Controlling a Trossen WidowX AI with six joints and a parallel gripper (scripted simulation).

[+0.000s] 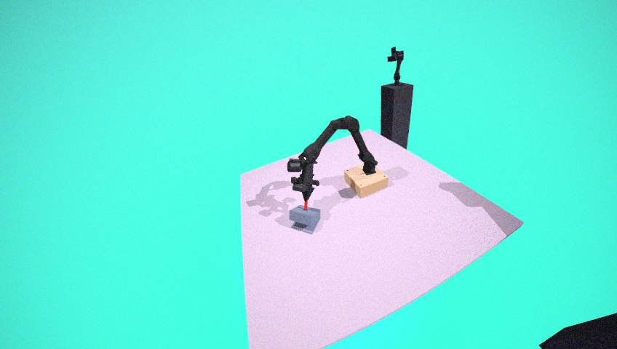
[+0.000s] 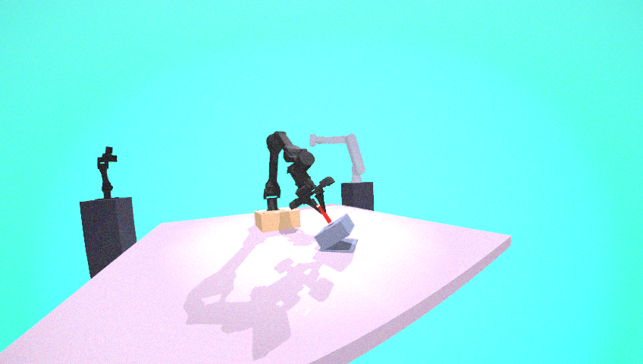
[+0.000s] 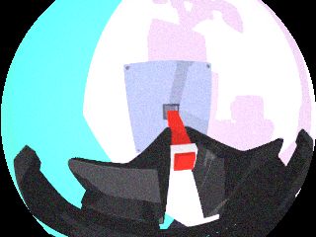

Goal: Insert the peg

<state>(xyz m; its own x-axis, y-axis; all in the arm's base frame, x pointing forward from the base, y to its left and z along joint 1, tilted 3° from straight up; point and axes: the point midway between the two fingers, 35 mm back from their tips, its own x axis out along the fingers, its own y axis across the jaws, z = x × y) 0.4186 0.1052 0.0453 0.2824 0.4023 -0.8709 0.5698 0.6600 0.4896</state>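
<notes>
The sloped panel lies 60 mm below my gripper tip, 30 mm to the left of it and 30 mm ahead of it. From my gripper tip the other things lie so: red peg (10 mm to the right, 10 mm behind, 10 mm above).
</notes>
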